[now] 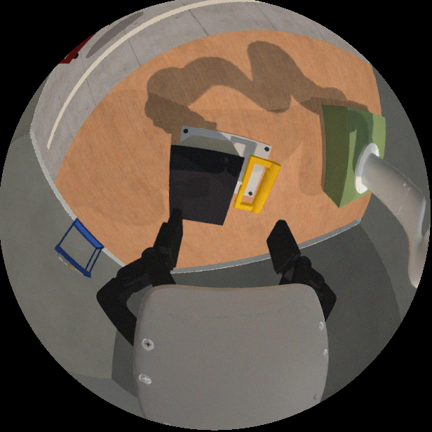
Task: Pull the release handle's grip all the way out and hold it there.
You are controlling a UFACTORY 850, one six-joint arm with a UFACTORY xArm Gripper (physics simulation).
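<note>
The release handle's yellow grip (269, 187) is a rectangular frame at the right side of a black box (202, 187). The box sits on a light grey base plate (205, 133) with dark bolts at its corners. The grip lies close beside the box, with part of the plate showing through its opening. My gripper (229, 226) is open, with nothing between its fingers. Its left fingertip is near the box's lower left corner, and its right fingertip is below and to the right of the grip. Whatever joins the grip to the box is hidden.
A green block (336, 150) with a white flange and a curved pale arm (397, 185) stands at the right of the wooden table top (115, 165). A blue cart (89, 233) is beyond the left edge. Part of a red object (79, 49) shows at the upper left.
</note>
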